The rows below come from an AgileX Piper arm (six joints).
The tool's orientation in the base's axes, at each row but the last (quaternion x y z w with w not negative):
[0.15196 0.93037 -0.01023 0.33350]
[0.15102 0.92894 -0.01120 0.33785]
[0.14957 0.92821 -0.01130 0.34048]
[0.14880 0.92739 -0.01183 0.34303]
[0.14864 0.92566 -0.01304 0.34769]
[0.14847 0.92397 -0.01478 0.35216]
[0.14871 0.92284 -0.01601 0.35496]
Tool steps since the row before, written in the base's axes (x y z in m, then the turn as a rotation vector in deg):
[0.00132 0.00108 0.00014 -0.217 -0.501 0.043]
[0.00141 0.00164 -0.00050 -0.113 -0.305 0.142]
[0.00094 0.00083 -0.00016 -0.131 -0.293 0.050]
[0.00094 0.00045 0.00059 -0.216 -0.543 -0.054]
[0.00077 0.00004 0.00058 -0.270 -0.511 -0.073]
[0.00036 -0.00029 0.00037 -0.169 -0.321 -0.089]
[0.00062 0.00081 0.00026 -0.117 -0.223 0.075]
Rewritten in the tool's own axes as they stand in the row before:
[-0.00075 0.00142 0.00058 -0.006 -0.537 -0.107]
[-0.00026 0.00193 0.00106 -0.091 -0.312 -0.143]
[-0.00035 0.00105 0.00061 -0.016 -0.313 -0.085]
[-0.00093 0.00074 0.00009 0.045 -0.584 -0.028]
[-0.00091 0.00030 0.00005 0.104 -0.571 -0.052]
[-0.00057 -0.00015 -0.00001 0.093 -0.362 0.000]
[-0.00039 0.00097 0.00010 -0.026 -0.241 -0.102]

